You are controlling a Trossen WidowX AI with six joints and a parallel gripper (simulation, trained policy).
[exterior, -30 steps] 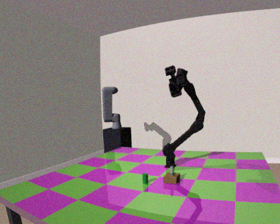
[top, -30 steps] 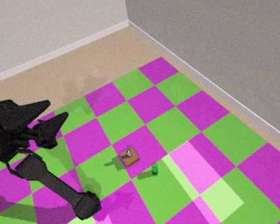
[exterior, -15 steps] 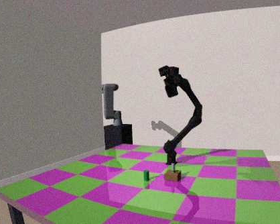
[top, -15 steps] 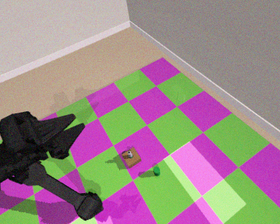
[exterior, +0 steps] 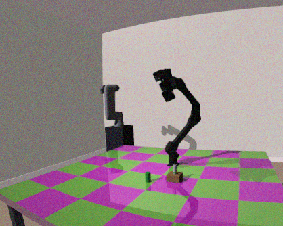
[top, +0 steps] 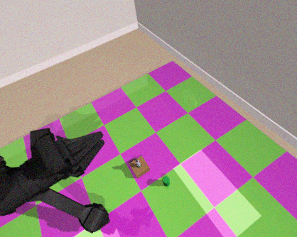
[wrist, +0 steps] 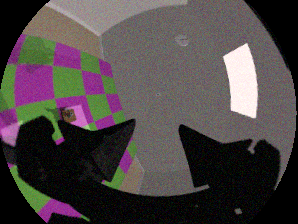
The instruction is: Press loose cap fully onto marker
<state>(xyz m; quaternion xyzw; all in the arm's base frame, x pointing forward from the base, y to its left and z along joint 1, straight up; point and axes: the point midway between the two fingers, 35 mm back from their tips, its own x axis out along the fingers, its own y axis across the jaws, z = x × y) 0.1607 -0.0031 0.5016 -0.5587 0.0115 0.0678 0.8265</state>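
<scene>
My gripper tip is now 12 cm short of the green cap, 4 cm to the left of it and 47 cm above it. The rest, counted from my gripper tip: brown holder block 5 cm ahead, 9 cm to the left, 48 cm below.
</scene>
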